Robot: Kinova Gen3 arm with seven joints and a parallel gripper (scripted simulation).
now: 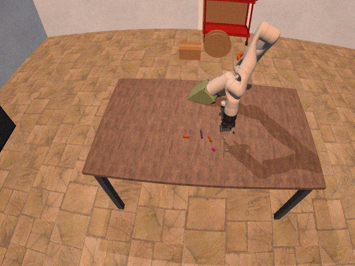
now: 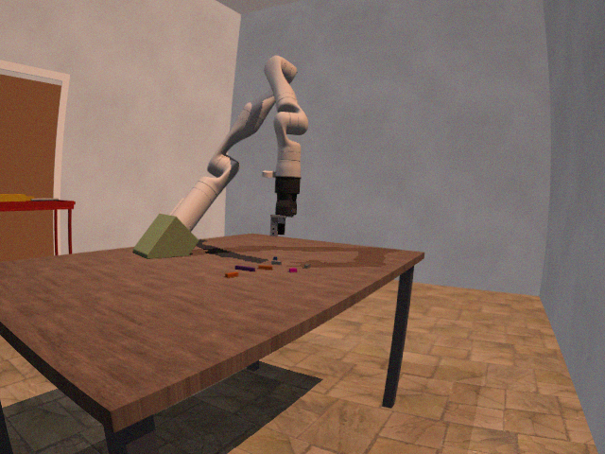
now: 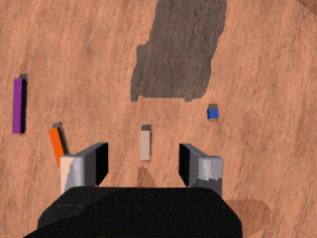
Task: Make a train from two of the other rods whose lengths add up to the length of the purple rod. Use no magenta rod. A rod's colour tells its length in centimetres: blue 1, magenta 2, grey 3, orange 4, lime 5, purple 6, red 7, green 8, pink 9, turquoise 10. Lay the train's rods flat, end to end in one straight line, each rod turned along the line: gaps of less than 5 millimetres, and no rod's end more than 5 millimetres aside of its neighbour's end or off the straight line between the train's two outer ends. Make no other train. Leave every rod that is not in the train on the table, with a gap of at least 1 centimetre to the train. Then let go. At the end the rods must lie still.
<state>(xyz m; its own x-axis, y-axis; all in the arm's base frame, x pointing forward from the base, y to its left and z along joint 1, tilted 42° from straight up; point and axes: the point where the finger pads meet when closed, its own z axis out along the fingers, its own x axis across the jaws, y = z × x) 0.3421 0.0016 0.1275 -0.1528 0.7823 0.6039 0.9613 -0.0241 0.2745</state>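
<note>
The magenta rod lies 10 cm below my hand, 10 cm ahead of it and 7 cm to the right of it. The rest, counted from my hand: purple rod (14 cm to the right, 10 cm below, 2 cm behind); then blue rod (10 cm below, 7 cm to the left, 4 cm behind); then orange rod (24 cm to the right, 10 cm below, 1 cm ahead).
</note>
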